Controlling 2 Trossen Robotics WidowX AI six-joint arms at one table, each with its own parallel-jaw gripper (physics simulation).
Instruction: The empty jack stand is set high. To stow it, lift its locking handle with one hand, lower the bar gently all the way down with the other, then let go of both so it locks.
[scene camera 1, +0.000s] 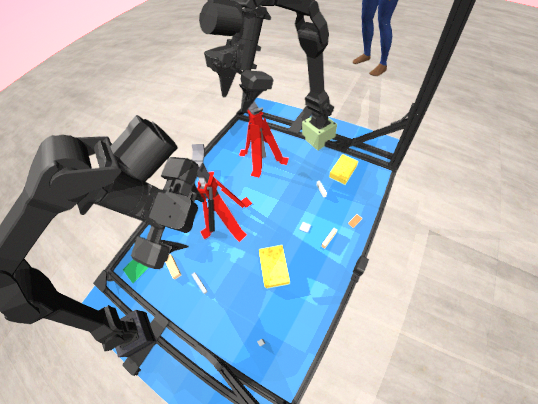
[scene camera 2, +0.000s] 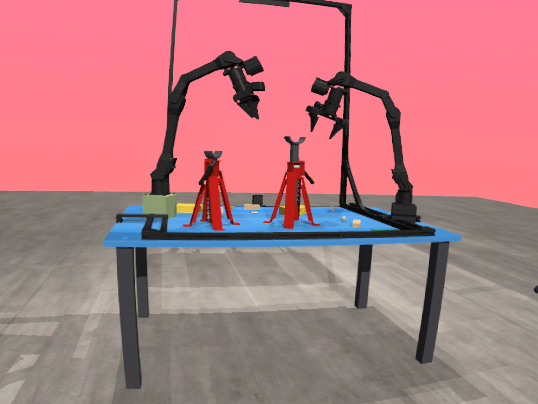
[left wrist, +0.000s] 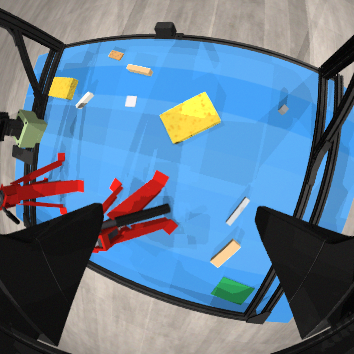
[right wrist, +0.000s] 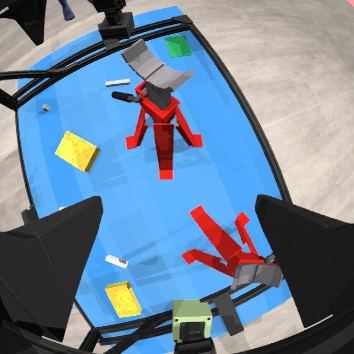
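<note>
The high-set red jack stand (scene camera 1: 227, 221) (scene camera 2: 290, 202) (left wrist: 141, 196) (right wrist: 163, 145) stands upright. Its grey bar (scene camera 2: 294, 152) with a forked saddle (scene camera 1: 198, 153) (right wrist: 162, 75) sticks up well above the frame. Its black locking handle (scene camera 1: 211, 215) (scene camera 2: 309, 178) (left wrist: 142, 215) (right wrist: 122, 96) slants down and out from the top. My left gripper (scene camera 2: 322, 134) (left wrist: 181, 213) is open and empty, above and beside this stand, touching nothing. My right gripper (scene camera 1: 234, 104) (scene camera 2: 256, 118) (right wrist: 180, 203) is open and empty, high above the table between the two stands in scene camera 2.
A second red jack stand (scene camera 1: 256, 157) (scene camera 2: 214, 200) (left wrist: 45, 189) (right wrist: 215, 232), its saddle low, stands nearby. Two yellow sponges (scene camera 1: 274, 266) (scene camera 1: 344, 169), a green piece (left wrist: 233, 291) (right wrist: 178, 46) and several small blocks lie on the blue table. A black frame edges it.
</note>
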